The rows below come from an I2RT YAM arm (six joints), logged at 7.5 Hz.
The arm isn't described. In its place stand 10 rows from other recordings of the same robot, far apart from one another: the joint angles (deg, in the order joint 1, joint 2, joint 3, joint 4, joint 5, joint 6), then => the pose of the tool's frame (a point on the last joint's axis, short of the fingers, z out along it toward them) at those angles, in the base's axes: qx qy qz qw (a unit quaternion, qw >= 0); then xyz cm.
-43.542, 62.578, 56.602, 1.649, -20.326, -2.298 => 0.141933 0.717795 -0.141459 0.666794 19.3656 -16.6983 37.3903
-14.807, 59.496, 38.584, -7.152, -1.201, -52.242 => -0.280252 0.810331 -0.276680 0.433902 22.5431 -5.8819 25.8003
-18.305, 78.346, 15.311, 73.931, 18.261, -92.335 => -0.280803 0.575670 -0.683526 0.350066 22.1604 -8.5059 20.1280
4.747, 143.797, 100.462, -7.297, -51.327, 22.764 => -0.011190 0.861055 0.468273 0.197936 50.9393 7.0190 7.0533
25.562, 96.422, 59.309, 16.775, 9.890, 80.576 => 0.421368 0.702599 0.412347 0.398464 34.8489 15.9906 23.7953
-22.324, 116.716, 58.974, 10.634, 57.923, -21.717 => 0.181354 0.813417 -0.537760 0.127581 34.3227 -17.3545 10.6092
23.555, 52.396, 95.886, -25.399, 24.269, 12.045 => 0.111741 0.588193 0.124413 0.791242 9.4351 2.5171 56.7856
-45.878, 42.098, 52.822, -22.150, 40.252, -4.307 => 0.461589 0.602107 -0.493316 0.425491 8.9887 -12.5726 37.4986
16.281, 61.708, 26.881, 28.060, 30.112, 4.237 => 0.095828 0.736058 -0.076874 0.665677 22.9929 4.8547 24.2950
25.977, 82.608, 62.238, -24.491, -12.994, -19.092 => -0.391728 0.830790 0.127195 0.374377 27.8445 14.4573 26.9608
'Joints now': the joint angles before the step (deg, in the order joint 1, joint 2, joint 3, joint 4, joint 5, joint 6). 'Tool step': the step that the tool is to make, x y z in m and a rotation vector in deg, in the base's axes. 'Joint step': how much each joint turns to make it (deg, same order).
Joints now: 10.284 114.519 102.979 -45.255 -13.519 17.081
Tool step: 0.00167 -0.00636 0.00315 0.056 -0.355 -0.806
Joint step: -0.852 0.001 0.634 -0.284 -0.021 -0.043
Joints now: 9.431 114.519 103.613 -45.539 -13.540 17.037
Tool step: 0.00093 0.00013 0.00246 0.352 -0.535 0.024
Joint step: -0.022 0.022 0.437 0.196 -0.241 0.110
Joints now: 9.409 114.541 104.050 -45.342 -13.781 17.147
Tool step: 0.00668 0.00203 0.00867 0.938 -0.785 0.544
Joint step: 0.044 1.530 3.935 -1.466 -0.940 0.043
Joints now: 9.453 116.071 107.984 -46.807 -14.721 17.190
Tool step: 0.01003 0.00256 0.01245 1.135 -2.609 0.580
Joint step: 0.044 1.923 4.960 -0.283 -0.873 -0.021
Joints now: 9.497 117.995 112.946 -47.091 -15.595 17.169
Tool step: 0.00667 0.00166 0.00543 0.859 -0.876 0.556
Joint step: 0.000 1.683 3.496 -0.807 -0.896 0.000
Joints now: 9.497 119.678 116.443 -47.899 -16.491 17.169
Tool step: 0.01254 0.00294 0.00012 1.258 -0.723 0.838
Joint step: 0.000 3.299 4.852 -0.612 -1.399 0.066
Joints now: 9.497 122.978 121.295 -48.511 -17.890 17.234
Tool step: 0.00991 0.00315 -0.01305 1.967 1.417 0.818
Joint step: 0.022 2.820 1.640 0.370 -2.185 0.809
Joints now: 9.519 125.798 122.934 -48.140 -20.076 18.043
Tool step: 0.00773 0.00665 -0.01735 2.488 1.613 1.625
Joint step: 0.415 2.383 0.023 1.487 -2.885 0.809
